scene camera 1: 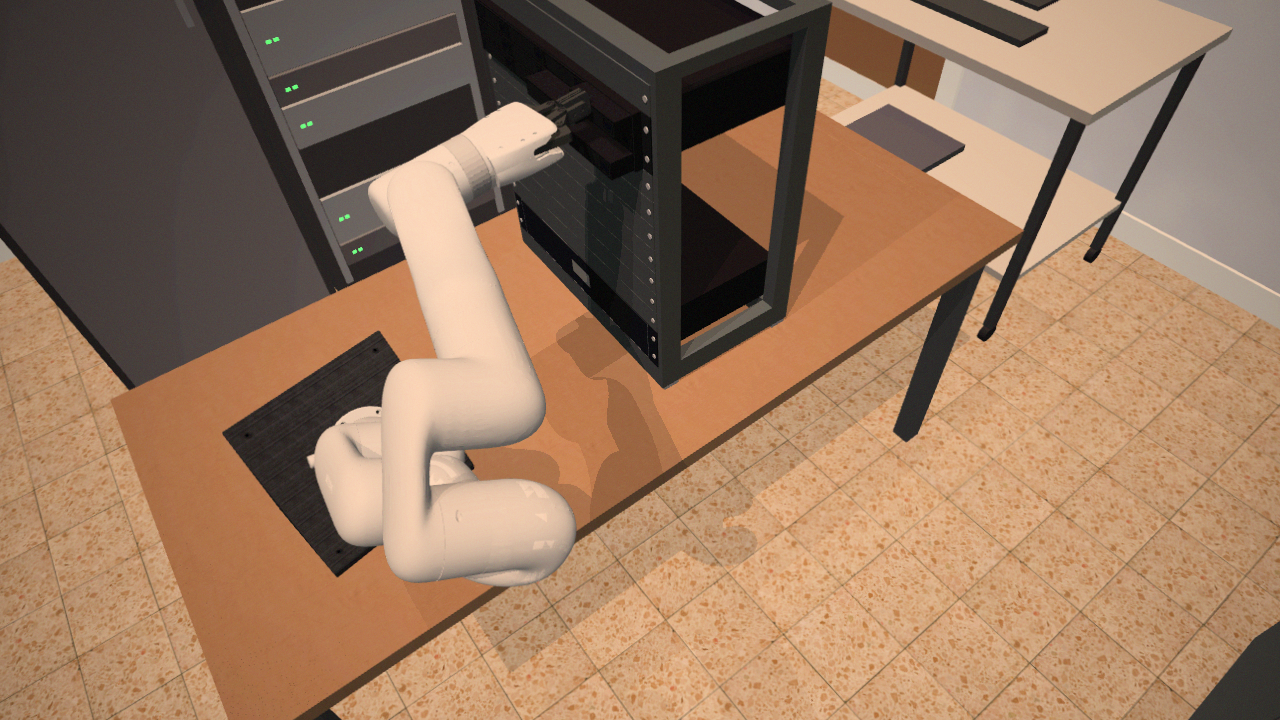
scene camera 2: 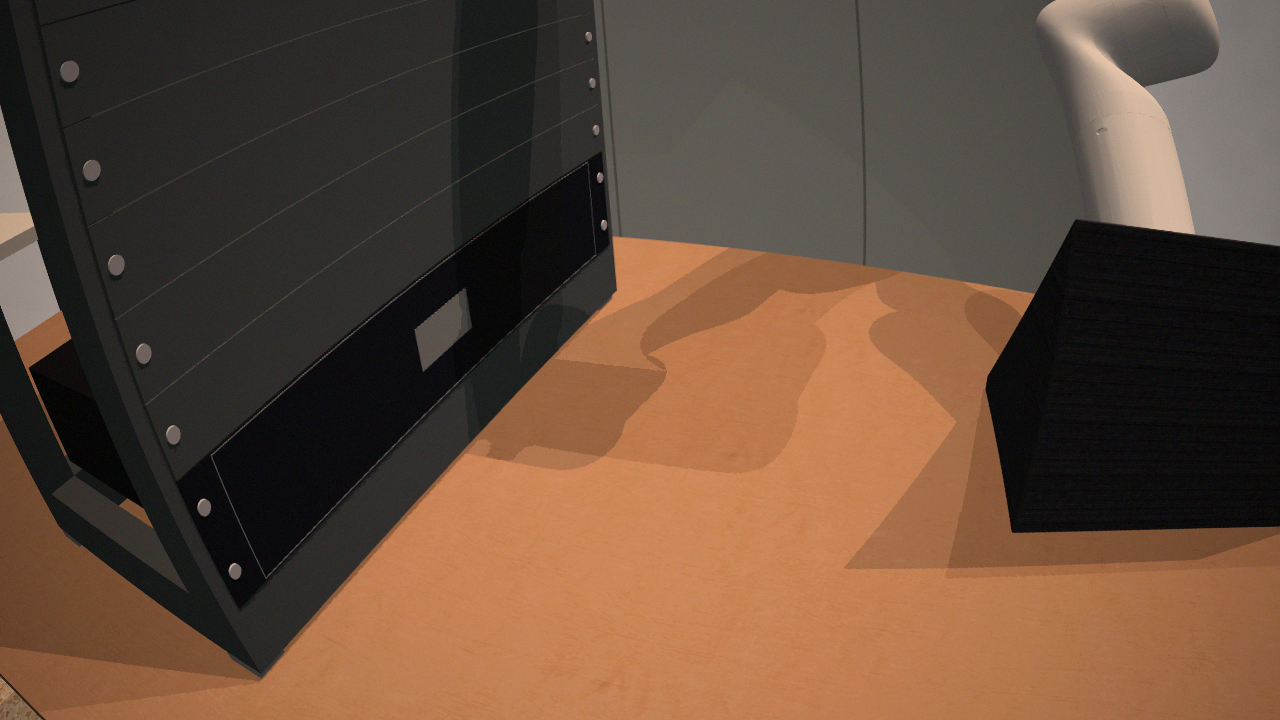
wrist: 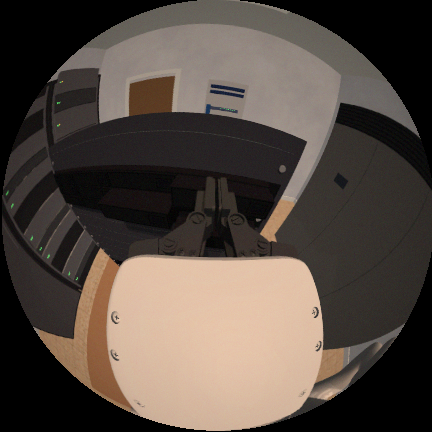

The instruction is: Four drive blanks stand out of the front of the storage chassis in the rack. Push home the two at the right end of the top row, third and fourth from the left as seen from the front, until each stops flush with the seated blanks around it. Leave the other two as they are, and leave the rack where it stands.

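Where they show: gripper, fingertip midpoint: (scene camera 1: 586,99) (wrist: 214,189); arm's base at its link origin: (scene camera 2: 1153,328).
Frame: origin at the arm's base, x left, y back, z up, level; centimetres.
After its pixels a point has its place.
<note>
The open-frame rack (scene camera 1: 666,223) {x -11.4, y -49.1, z 26.7 cm} (scene camera 2: 313,573) {x 31.6, y -47.7, z -7.5 cm} (wrist: 175,145) {x 3.3, y -47.5, z 46.6 cm} stands on the table, storage chassis near its top. Dark blanks protrude from its front: the third (wrist: 187,183) {x 1.0, y -44.4, z 43.6 cm} and fourth (scene camera 1: 622,116) {x -7.6, y -45.2, z 43.6 cm} (wrist: 252,192) {x -5.8, y -44.5, z 43.6 cm} of the top row, one farther left and lower (scene camera 1: 543,85) {x 10.0, y -43.4, z 40.8 cm} (wrist: 135,212) {x 7.1, y -42.5, z 40.1 cm}, and one low at the right (scene camera 1: 613,159) {x -7.6, y -43.4, z 37.9 cm}. My gripper (scene camera 1: 581,94) {x -1.8, y -43.4, z 43.9 cm} (wrist: 214,189) {x -1.8, y -43.4, z 43.9 cm} is shut and empty, pointing at the chassis front by the top-row third and fourth blanks. The fingers hide part of these blanks; contact and exact protrusion cannot be told. The chassis front does not show in scene camera 2.
The wooden table (scene camera 1: 841,259) {x -5.6, y -97.7, z -10.7 cm} (scene camera 2: 671,626) {x 23.9, y -28.4, z -10.7 cm} bears the rack and the arm's black base plate (scene camera 1: 295,465) {x 0.8, y 10.4, z 3.3 cm}. A tall server cabinet (scene camera 1: 107,161) stands left of the rack. A pale bench (scene camera 1: 1127,71) stands behind at the right. A black block (scene camera 2: 1145,385) {x 10.1, y -2.7, z 0.9 cm} shows at the right in scene camera 2.
</note>
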